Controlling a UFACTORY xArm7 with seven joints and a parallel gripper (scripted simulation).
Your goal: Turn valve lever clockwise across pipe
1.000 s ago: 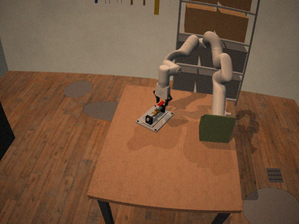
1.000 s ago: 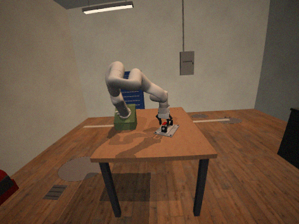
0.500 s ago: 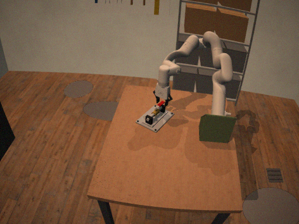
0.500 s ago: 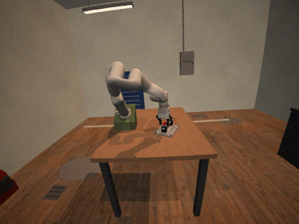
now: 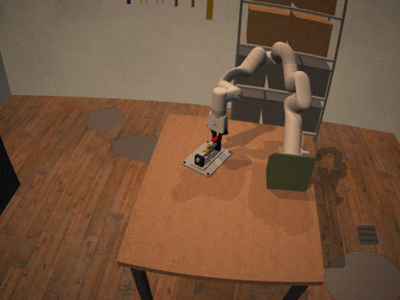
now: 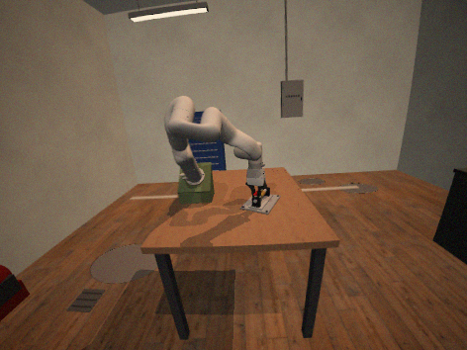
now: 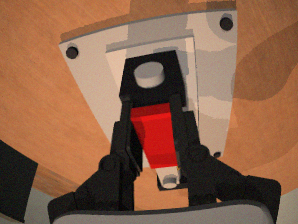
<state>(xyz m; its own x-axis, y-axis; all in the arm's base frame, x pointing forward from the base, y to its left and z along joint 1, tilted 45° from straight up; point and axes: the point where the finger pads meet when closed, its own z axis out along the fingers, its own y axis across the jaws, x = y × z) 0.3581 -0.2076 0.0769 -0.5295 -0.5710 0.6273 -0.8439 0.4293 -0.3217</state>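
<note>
Now: hand 40 mm to the right of the red lever and 20 mm short of it.
</note>
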